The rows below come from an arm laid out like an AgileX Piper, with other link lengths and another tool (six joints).
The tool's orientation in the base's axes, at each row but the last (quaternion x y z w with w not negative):
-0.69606, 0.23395, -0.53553, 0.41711
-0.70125, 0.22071, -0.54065, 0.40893
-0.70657, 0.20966, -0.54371, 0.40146
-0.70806, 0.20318, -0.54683, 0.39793
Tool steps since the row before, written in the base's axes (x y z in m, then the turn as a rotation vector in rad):
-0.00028, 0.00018, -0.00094, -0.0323, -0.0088, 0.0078
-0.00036, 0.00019, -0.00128, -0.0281, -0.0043, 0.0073
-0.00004, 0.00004, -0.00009, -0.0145, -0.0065, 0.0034
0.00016, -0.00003, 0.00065, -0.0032, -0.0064, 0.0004
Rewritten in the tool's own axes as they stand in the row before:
-0.00075, 0.00065, -0.00013, 0.0009, -0.0056, -0.0339
-0.00100, 0.00088, -0.00017, -0.0015, -0.0072, -0.0284
-0.00010, 0.00004, -0.00002, 0.0022, -0.0009, -0.0161
0.00047, -0.00047, 0.00008, 0.0038, 0.0031, -0.0052

